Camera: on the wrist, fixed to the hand. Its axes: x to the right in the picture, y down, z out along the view.
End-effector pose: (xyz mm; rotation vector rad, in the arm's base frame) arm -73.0 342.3 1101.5 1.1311 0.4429 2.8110
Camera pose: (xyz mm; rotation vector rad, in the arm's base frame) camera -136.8 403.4 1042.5 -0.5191 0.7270 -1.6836
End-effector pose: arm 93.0 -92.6 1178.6 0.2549 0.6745 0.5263
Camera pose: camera 88.7 -144.4 1086.0 0.3264 0.5322 2.2204
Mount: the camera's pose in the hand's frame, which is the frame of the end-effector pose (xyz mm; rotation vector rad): 17.9 -77.9 -70.0 -0.3749 0.3004 1.5901
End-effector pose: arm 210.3 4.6 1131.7 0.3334 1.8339 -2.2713
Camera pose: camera 173.5 89.0 1184.7 1.4233 1.1389 -0.7781
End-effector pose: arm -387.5 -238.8 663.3 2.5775 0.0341 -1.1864
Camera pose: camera -335.4 -146.6 672.4 1.5292 -1.2764 -0.1185
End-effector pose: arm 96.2 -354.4 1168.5 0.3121 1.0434 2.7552
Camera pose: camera 68.1 -336.8 1067.5 -0.4135 -0.0460 -1.7457
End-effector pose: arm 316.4 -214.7 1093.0 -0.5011 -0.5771 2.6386
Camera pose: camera 353.3 -119.2 1064.5 1.0113 0.3413 -1.7041
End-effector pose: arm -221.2 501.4 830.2 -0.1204 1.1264 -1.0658
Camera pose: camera -324.2 475.5 828.8 0.5870 1.2188 0.5624
